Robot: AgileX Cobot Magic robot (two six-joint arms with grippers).
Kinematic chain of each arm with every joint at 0, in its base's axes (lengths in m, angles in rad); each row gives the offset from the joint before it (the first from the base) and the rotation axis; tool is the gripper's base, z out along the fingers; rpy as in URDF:
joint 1: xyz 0 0 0.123 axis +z
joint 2: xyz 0 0 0 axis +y
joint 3: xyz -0.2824 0 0.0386 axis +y
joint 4: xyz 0.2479 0 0.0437 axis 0.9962 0 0.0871
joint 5: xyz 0 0 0 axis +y
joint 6: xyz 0.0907 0 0.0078 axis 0.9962 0 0.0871
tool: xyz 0 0 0 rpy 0 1.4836 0
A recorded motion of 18 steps. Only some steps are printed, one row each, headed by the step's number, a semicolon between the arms.
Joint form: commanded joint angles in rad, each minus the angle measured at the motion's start. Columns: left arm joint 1, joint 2, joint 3, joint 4, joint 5, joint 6; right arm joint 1, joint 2, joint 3, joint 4, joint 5, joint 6.
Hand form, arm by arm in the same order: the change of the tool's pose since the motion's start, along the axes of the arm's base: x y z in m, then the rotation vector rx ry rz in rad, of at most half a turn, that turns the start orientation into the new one. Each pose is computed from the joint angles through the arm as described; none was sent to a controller.
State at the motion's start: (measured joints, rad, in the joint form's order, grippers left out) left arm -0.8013 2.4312 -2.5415 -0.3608 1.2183 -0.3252; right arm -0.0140 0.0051 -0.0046 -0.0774 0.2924 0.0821
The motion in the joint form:
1: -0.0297 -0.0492 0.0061 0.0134 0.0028 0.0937; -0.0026 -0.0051 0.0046 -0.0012 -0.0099 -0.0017
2: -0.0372 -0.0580 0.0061 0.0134 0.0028 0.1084; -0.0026 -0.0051 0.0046 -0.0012 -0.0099 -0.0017
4: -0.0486 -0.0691 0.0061 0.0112 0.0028 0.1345; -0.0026 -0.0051 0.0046 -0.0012 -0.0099 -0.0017
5: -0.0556 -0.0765 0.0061 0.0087 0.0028 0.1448; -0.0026 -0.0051 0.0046 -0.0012 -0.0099 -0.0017
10: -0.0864 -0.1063 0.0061 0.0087 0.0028 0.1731; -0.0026 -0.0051 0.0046 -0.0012 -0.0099 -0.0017
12: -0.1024 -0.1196 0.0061 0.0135 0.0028 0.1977; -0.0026 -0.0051 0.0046 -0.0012 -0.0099 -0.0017
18: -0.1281 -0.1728 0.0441 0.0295 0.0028 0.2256; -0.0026 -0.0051 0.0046 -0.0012 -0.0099 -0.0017
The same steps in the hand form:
1: -0.0168 -0.0033 0.0235 -0.0088 -0.0943 -0.1013; 0.0000 -0.0001 -0.0004 -0.0031 -0.0103 -0.0016
2: -0.0209 -0.0046 0.0280 -0.0135 -0.1095 -0.1200; 0.0000 -0.0001 -0.0004 -0.0031 -0.0103 -0.0016
4: -0.0270 -0.0068 0.0338 -0.0203 -0.1318 -0.1518; 0.0000 -0.0001 -0.0004 -0.0031 -0.0103 -0.0016
5: -0.0309 -0.0081 0.0377 -0.0264 -0.1417 -0.1670; 0.0000 -0.0001 -0.0004 -0.0031 -0.0103 -0.0016
10: -0.0474 -0.0130 0.0529 -0.0463 -0.1801 -0.2182; 0.0000 -0.0001 -0.0004 -0.0031 -0.0103 -0.0016
12: -0.0554 -0.0153 0.0595 -0.0508 -0.2081 -0.2512; 0.0000 -0.0001 -0.0004 -0.0031 -0.0103 -0.0016
18: -0.0713 -0.0135 0.0748 -0.0496 -0.2469 -0.2934; 0.0000 -0.0001 -0.0004 -0.0031 -0.0103 -0.0016

